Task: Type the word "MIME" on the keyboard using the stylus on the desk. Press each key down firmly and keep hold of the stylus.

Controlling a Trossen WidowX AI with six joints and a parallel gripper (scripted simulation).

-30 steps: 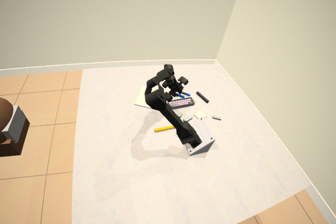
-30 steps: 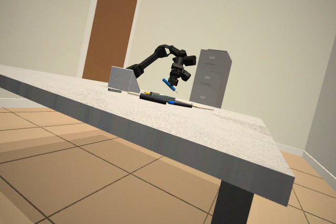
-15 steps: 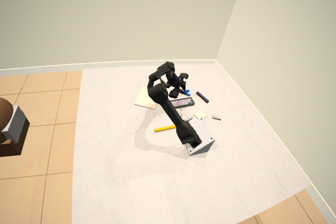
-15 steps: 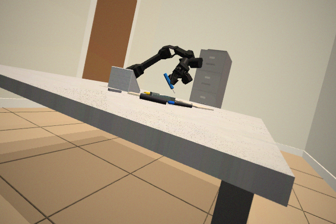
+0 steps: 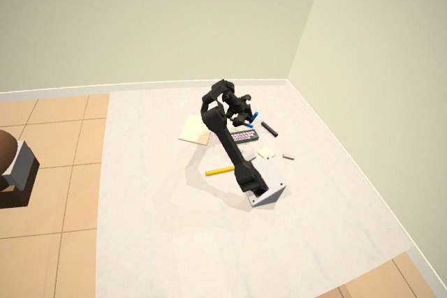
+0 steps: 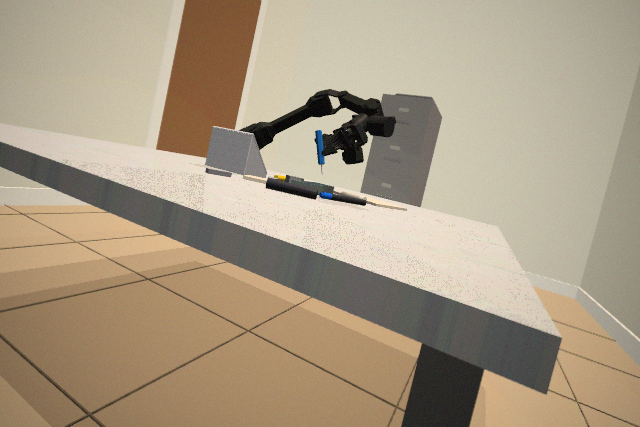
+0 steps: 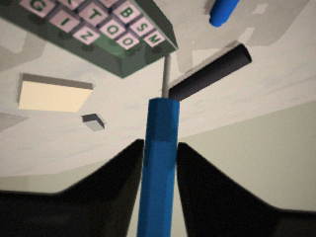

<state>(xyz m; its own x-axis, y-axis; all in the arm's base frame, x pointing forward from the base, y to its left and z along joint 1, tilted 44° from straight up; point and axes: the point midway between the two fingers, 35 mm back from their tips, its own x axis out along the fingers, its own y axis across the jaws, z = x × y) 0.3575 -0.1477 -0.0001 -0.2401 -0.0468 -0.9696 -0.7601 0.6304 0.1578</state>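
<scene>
The blue-capped pen lies 10 cm below my gripper tip, 8 cm ahead of it and 2 cm to the right of it. Also, from my gripper tip: blue stylus (1 cm below); then small tan card (15 cm behind, 10 cm below, 4 cm to the right); then black cylinder (14 cm to the right, 10 cm below).
</scene>
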